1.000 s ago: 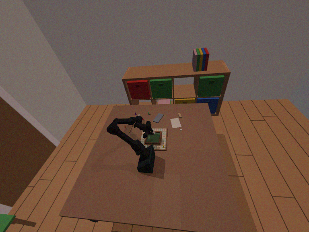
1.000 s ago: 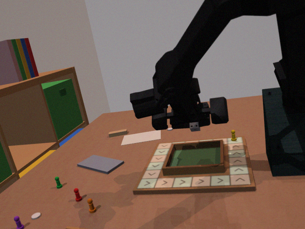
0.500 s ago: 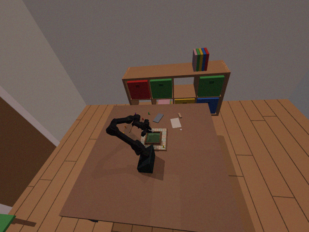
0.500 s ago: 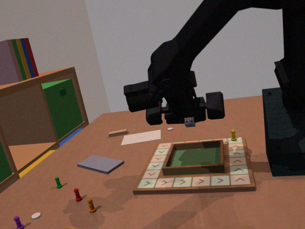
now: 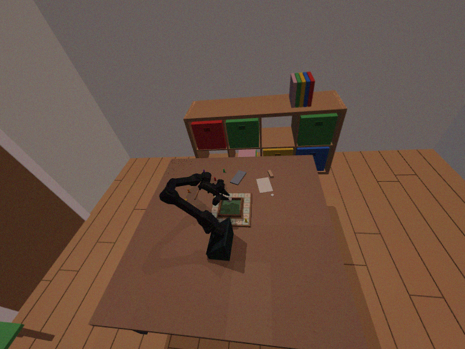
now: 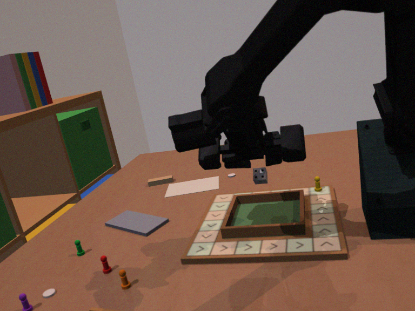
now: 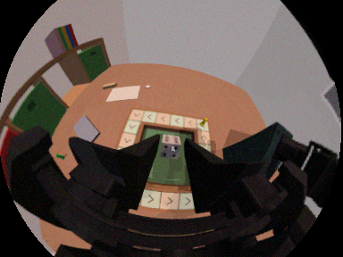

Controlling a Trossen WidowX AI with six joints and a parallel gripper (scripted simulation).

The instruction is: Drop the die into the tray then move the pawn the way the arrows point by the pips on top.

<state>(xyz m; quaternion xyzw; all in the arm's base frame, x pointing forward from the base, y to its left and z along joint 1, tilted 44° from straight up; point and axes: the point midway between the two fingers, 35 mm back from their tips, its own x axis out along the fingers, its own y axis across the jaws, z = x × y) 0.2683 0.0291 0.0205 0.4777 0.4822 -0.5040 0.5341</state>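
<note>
The white die lies 5 cm below my gripper tip and 1 cm to the left of it. Round my gripper tip: grey tile (31 cm ahead, 12 cm below, 1 cm to the right); then yellow pawn (12 cm to the right, 10 cm below, 10 cm behind); then green tray floor (12 cm below).
</note>
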